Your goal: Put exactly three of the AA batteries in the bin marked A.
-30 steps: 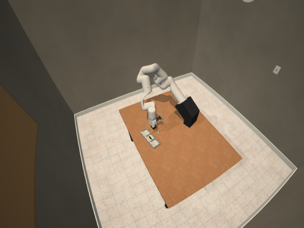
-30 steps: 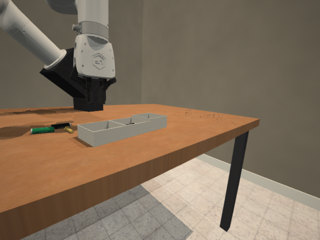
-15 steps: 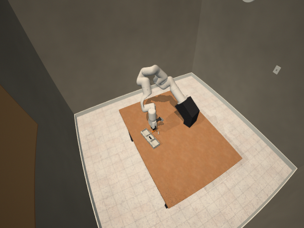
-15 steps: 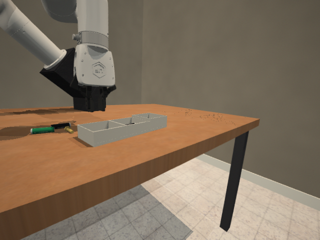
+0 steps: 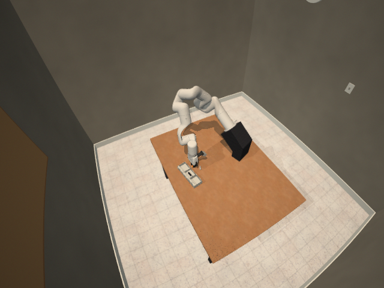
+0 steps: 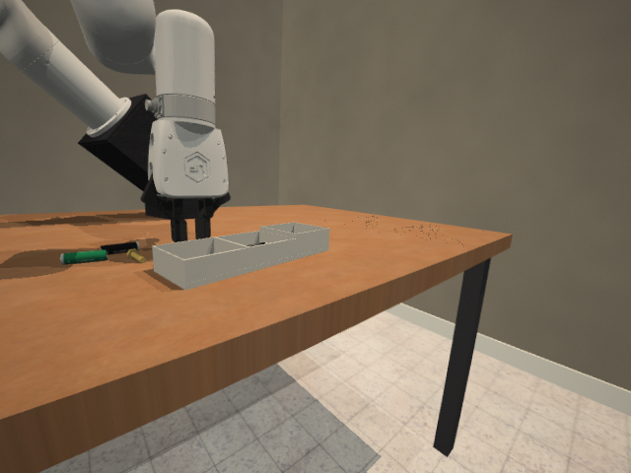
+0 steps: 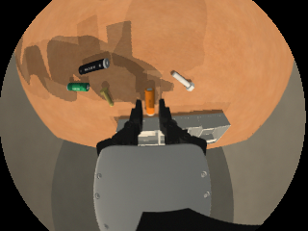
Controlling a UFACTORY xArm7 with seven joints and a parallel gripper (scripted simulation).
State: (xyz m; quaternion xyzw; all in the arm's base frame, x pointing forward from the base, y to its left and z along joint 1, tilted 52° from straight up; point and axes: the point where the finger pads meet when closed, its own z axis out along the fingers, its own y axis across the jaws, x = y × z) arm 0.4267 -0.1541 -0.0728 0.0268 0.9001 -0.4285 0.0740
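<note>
The orange battery lies 3 cm below my hand. Also, from my hand: three-compartment bin (9 cm ahead, 5 cm to the left, 2 cm below); yellow piece (7 cm to the right, 3 cm below, 3 cm behind); pale piece (6 cm to the left, 3 cm below, 3 cm behind).
</note>
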